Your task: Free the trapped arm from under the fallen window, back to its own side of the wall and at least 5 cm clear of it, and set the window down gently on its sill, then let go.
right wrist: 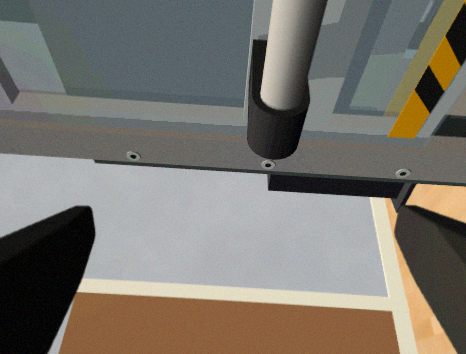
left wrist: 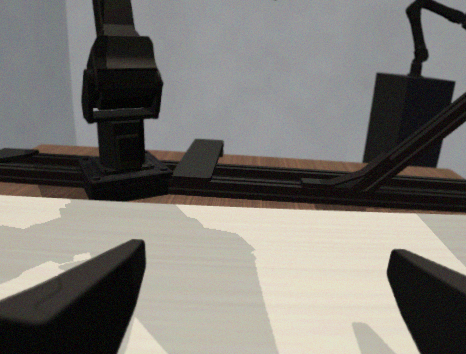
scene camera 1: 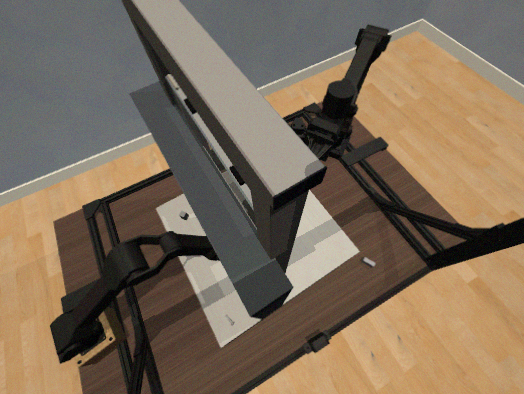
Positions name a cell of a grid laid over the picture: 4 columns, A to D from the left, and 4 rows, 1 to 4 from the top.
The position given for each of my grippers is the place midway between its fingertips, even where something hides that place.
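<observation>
Left wrist view: my left gripper (left wrist: C3). Right wrist view: my right gripper (right wrist: C3).
</observation>
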